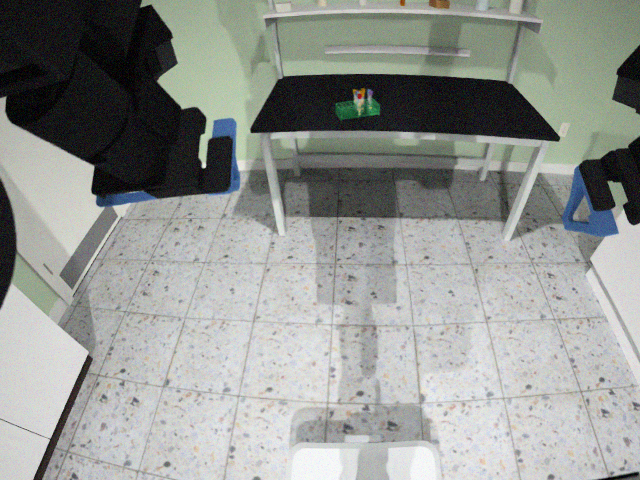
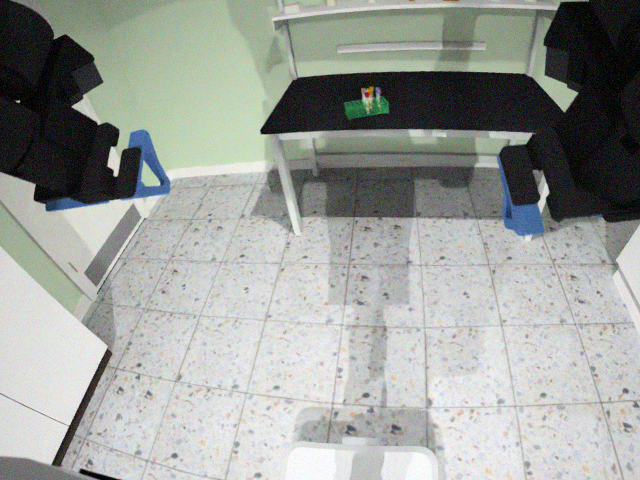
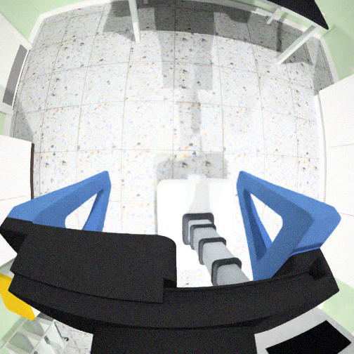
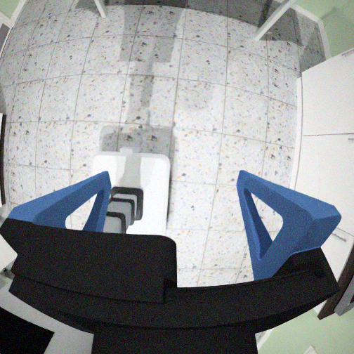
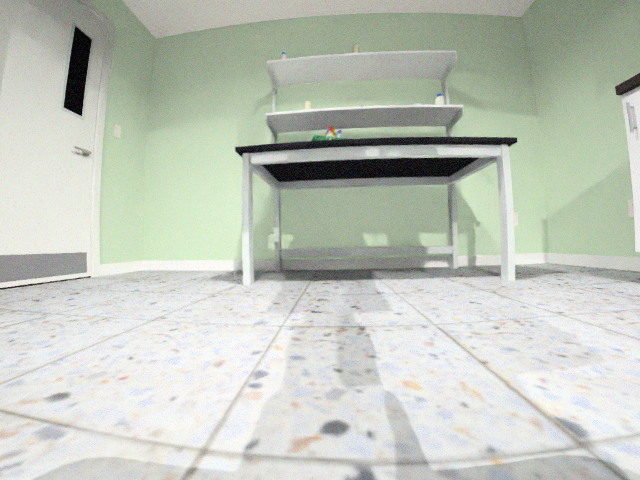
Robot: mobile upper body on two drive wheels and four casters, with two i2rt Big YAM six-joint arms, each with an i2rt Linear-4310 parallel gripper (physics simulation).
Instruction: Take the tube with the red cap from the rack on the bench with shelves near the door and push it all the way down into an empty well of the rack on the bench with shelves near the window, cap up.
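Frame: origin at the left arm's base, x ahead, y left, z up, level; metres.
Seen in the pictures: left gripper, between the fingertips: (image 1: 196, 188) (image 2: 137, 192); right gripper, between the fingertips: (image 1: 598, 219) (image 2: 550, 215).
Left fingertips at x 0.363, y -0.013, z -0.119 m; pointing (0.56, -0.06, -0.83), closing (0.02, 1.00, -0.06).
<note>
Offsets run from my left fingertips to a thing's top centre. "spot": to the spot under its first point.
A green rack @(dx +1.287, dy -0.238, dz -0.472 m) (image 1: 345, 110) (image 2: 354, 109) (image 5: 319, 138) stands left of centre on the black-topped bench with shelves (image 1: 439, 103) (image 2: 454, 103) (image 5: 377, 152), across the floor ahead; the door is at the left. The tube with the red cap @(spot: dx +1.247, dy -0.246, dz -0.417 m) (image 1: 359, 96) (image 2: 367, 94) (image 5: 330, 128) stands in it among orange- and purple-capped tubes. My left gripper (image 1: 168, 197) (image 2: 107, 198) (image 3: 173, 177) is open and empty, far from the rack. My right gripper (image 2: 568, 222) (image 4: 173, 177) is open and empty too, also far away. A second bench with a rack does not show.
The white door (image 5: 46, 155) is left of the bench. A white cabinet (image 1: 36, 377) (image 2: 41, 351) stands at the near left, and white cabinets (image 1: 620, 263) (image 4: 325, 115) at the right. My white base (image 1: 364, 462) (image 2: 361, 462) is at the bottom. Small bottles stand on the shelves.
</note>
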